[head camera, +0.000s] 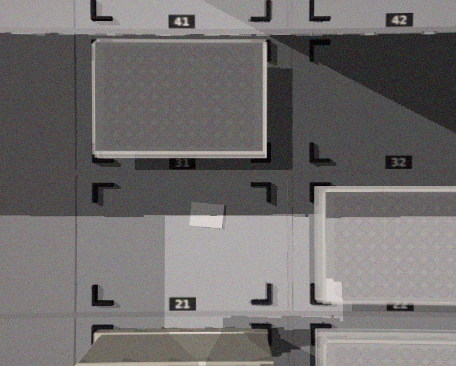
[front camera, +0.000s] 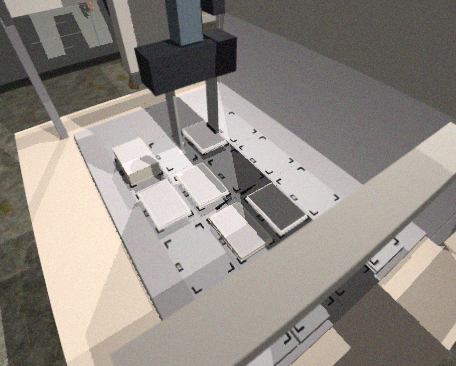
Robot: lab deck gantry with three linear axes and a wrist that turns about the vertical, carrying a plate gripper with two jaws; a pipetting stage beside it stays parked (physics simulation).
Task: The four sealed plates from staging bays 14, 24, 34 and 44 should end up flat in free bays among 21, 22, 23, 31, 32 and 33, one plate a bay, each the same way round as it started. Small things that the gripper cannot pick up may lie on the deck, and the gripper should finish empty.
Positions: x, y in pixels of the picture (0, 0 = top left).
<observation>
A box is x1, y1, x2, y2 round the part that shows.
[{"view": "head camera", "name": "small pale square piece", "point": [202, 214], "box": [189, 202, 223, 227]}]
</observation>
